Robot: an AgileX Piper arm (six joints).
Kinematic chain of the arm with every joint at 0, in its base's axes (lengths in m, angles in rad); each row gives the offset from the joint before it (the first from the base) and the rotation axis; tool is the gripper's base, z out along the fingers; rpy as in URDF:
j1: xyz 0 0 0.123 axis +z
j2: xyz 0 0 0 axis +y
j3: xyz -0.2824 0 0.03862 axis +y
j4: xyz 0.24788 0 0.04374 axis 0.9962 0 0.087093
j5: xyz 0 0 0 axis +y
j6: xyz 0.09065 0 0.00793 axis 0.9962 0 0.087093
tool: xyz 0 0 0 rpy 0 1.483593 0
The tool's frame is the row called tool.
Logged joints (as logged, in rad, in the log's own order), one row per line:
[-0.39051 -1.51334 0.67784 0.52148 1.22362 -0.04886]
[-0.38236 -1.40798 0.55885 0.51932 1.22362 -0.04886]
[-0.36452 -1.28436 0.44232 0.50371 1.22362 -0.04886]
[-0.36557 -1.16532 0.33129 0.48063 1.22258 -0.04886]
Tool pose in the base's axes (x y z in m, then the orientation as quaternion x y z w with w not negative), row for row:
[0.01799 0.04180 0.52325 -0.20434 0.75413 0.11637 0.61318]
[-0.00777 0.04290 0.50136 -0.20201 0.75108 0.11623 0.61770]
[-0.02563 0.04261 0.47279 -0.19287 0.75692 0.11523 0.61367]
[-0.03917 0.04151 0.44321 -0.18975 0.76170 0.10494 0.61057]
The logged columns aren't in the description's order. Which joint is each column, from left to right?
Columns, left to right: j6, j3, j2, j4, j5, j1.
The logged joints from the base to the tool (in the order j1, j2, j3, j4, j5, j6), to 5 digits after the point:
[-0.04886 0.67784 -1.51334 0.52148 1.22362 -0.39051]
[-0.04886 0.55885 -1.40798 0.51932 1.22362 -0.38236]
[-0.04886 0.44232 -1.28436 0.50371 1.22362 -0.36452]
[-0.04886 0.33129 -1.16532 0.48063 1.22258 -0.36557]

